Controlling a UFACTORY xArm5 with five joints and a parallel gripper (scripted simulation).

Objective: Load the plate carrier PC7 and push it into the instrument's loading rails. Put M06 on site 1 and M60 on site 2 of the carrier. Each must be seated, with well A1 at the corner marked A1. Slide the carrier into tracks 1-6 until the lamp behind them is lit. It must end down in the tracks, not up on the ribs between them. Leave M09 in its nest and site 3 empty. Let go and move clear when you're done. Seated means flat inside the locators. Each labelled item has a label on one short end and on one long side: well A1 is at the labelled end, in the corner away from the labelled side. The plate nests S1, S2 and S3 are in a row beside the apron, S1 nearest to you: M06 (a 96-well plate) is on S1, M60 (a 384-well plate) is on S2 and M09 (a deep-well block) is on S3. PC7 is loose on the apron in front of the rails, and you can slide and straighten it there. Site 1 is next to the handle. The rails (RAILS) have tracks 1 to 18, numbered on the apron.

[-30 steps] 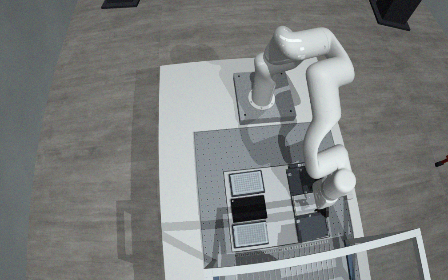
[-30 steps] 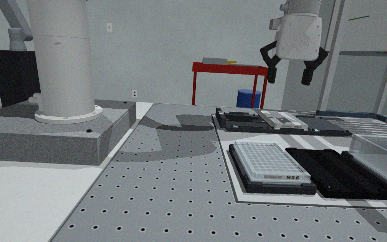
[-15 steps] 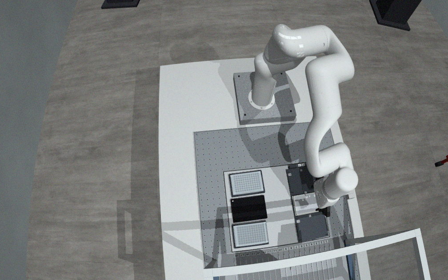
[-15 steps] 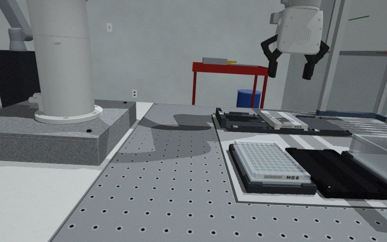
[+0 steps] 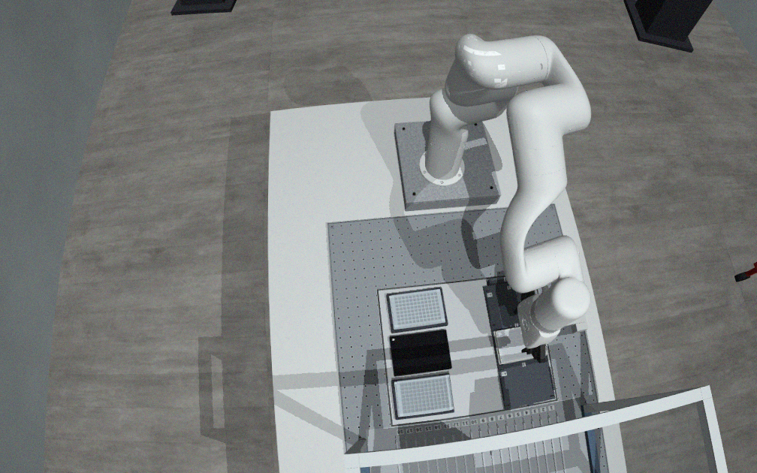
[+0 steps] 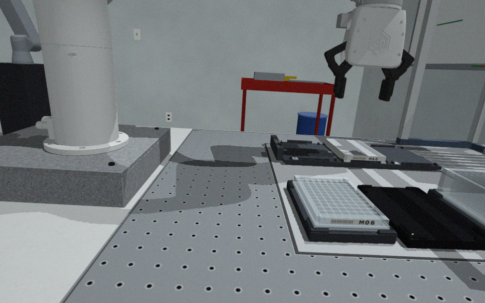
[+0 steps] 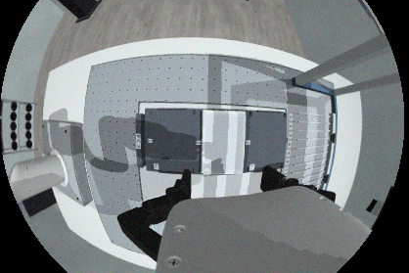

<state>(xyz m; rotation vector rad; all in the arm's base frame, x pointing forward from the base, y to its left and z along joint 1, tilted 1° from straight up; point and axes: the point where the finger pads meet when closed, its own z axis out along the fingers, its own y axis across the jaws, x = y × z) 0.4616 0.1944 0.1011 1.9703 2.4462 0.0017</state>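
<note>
Right now the plate M06 is 24 cm to the right of my hand, 12 cm below it and 6 cm behind it. Also, from my hand: plate nest S1: 24 cm to the right, 13 cm below, 6 cm behind; plate carrier PC7: 12 cm below, 3 cm to the left; plate nest S2: 22 cm to the right, 13 cm below, 4 cm ahead.
</note>
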